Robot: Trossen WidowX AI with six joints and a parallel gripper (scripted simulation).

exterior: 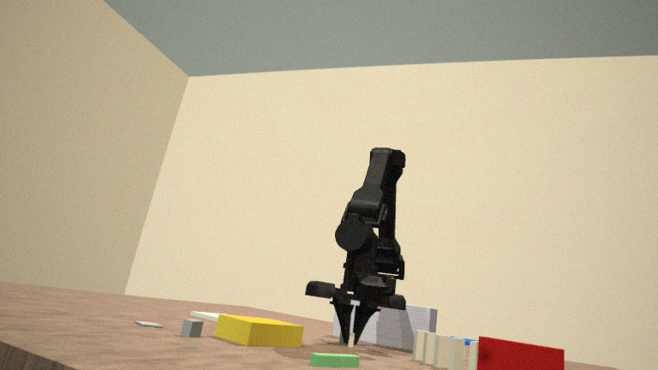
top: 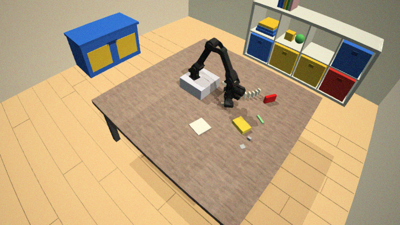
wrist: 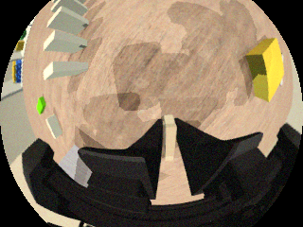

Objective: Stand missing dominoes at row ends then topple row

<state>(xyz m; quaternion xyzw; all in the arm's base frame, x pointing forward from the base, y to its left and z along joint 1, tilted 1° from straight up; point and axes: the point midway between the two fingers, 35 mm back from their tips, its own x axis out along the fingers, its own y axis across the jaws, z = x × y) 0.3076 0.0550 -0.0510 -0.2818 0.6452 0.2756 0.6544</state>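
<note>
The yellow block lies 200 mm ahead of my gripper tip, 60 mm to the right of it and 10 mm above it. The rest, counted from my gripper tip: grey cube (300 mm ahead, 100 mm to the right); white tile (280 mm to the right, 30 mm ahead); green stick (240 mm ahead, 90 mm to the left).
</note>
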